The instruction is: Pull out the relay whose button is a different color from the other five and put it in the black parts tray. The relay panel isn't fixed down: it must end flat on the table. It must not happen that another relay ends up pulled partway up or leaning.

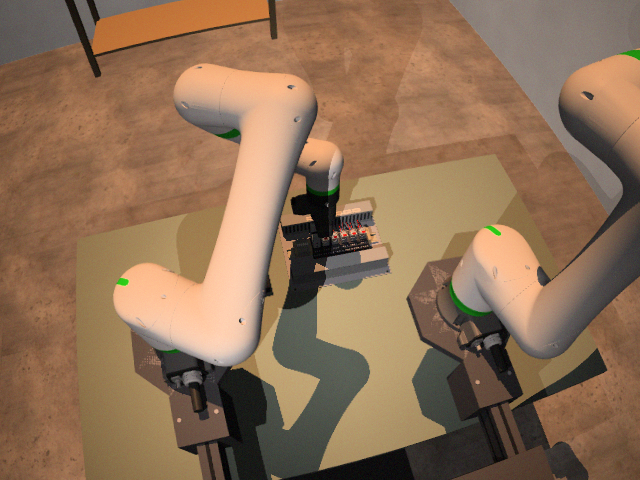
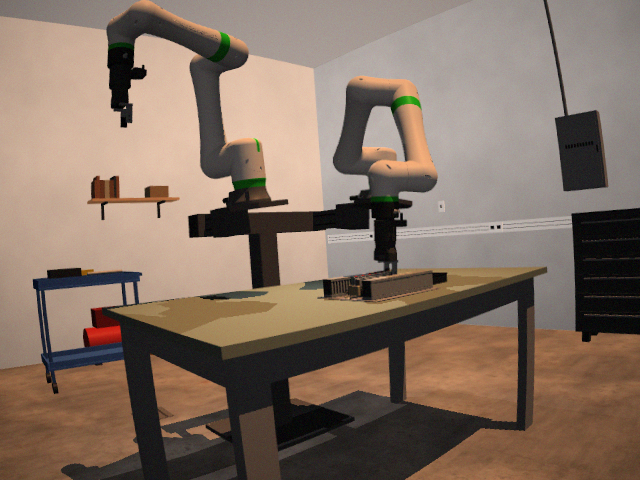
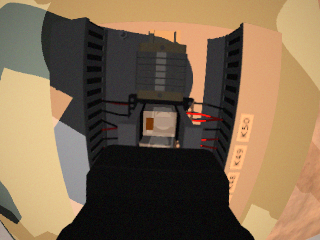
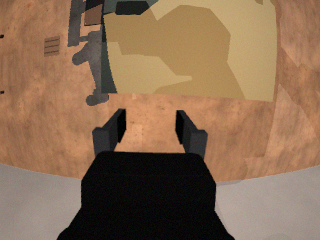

Scene:
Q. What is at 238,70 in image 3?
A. A relay panel.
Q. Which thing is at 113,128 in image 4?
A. My right gripper.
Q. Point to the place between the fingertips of my left gripper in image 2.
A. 390,278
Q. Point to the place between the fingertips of my left gripper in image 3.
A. At 159,115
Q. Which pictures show my right gripper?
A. Image 2 and image 4 only.

